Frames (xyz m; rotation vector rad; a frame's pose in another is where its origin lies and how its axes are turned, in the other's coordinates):
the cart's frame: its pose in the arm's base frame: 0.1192 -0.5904 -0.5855 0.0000 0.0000 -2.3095
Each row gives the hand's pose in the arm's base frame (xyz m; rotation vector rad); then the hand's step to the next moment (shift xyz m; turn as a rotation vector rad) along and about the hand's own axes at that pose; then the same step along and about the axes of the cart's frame.
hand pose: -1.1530 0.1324 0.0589 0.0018 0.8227 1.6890
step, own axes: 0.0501 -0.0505 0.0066 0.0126 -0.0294 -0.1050
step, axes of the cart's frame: -0.0570 -0.0102 -0.0419 0.0458 0.0112 -0.0991
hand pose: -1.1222 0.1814 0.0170 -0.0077 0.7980 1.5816
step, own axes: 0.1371 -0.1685 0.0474 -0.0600 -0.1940 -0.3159
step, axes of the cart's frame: -0.1951 0.0133 -0.1059 0.1289 0.1772 -0.3050
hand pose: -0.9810 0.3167 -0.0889 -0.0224 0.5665 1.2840
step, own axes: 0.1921 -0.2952 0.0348 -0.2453 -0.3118 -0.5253
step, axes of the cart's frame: -0.2807 0.1681 -0.1349 0.3314 0.3551 -0.4443
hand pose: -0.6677 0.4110 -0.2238 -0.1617 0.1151 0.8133
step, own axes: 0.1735 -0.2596 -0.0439 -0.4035 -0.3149 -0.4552
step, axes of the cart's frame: -0.1618 0.2668 -0.0458 0.4758 0.3476 -0.3492
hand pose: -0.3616 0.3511 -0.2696 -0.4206 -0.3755 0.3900
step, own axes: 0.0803 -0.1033 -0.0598 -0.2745 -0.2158 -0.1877
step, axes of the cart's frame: -0.0309 0.1393 0.0182 0.3306 0.1732 -0.1335
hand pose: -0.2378 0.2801 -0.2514 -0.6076 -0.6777 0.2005
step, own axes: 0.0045 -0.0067 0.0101 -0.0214 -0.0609 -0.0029
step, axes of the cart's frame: 0.0015 -0.0029 0.0125 0.0538 0.0277 0.0227
